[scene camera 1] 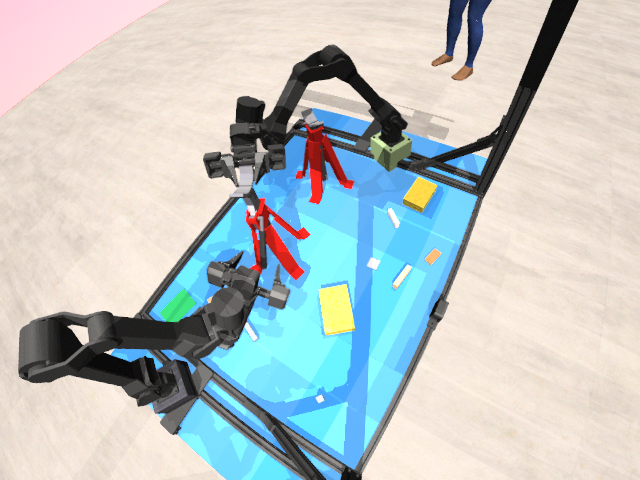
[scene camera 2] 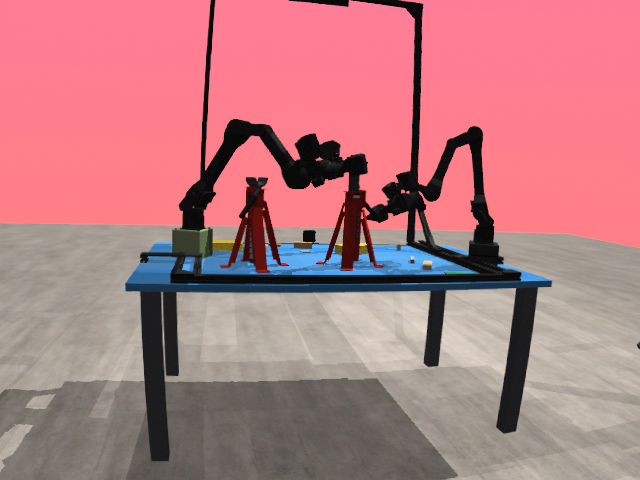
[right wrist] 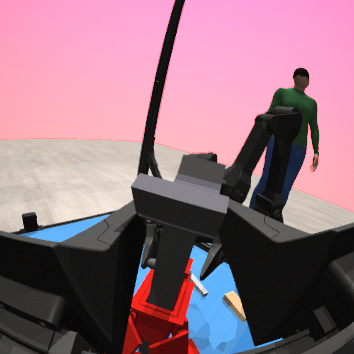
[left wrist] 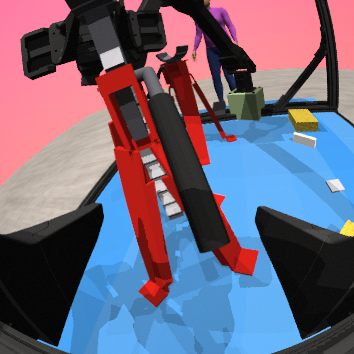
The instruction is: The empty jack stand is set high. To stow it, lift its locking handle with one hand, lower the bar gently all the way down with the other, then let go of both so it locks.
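Observation:
The red jack stand [scene camera 1: 281,250] [scene camera 2: 352,232] [left wrist: 134,195] [right wrist: 160,314] stands upright, its grey bar [scene camera 1: 250,201] [scene camera 2: 354,181] [left wrist: 105,36] [right wrist: 172,265] raised high. The saddle [right wrist: 180,200] on top bears nothing. My right gripper [scene camera 1: 245,178] [scene camera 2: 356,164] [right wrist: 180,203] is shut on the saddle, a finger on each side. The dark locking handle [scene camera 1: 262,242] [left wrist: 187,170] hangs down along the stand. My left gripper [scene camera 1: 257,262] [scene camera 2: 368,210] [left wrist: 181,213] is open near the handle's lower end, which shows between the spread fingers in the left wrist view; exact depth is unclear.
A second red jack stand [scene camera 1: 316,175] [scene camera 2: 258,237] [left wrist: 192,117] stands beyond the first, near the right arm's base. Two yellow sponges [scene camera 1: 336,310] [scene camera 1: 420,194], a green pad [scene camera 1: 178,305] and several small blocks lie on the blue table. A black frame [scene camera 1: 398,387] runs round it.

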